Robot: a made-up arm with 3 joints.
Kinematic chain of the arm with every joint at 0, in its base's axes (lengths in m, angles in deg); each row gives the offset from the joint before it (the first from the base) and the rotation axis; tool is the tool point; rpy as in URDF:
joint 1: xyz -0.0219 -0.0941 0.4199 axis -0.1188 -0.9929 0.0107
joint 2: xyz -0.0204 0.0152 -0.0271 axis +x
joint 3: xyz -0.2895 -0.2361 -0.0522 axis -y
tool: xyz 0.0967 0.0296 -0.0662 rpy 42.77 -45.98 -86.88
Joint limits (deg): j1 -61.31..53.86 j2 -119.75..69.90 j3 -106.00..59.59
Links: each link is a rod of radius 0.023 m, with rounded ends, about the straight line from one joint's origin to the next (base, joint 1, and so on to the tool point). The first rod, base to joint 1, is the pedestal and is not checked.
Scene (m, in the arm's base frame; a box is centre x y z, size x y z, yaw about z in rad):
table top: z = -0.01
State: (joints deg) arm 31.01 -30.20 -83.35
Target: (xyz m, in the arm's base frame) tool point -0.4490 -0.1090 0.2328
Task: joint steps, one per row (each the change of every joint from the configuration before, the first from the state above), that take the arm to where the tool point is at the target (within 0.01 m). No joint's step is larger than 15 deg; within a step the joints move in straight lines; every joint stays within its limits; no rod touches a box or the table.
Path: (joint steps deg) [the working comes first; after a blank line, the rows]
Joints at the target: -13.49 45.28 -87.70
Straight joint move there: clear.

1: -7.42 12.58 -0.72
2: -7.41 12.58 -0.73
3: -7.42 12.58 -0.72
4: -7.42 12.58 -0.73
5: -7.41 12.58 -0.72
6: -7.42 12.58 -0.73

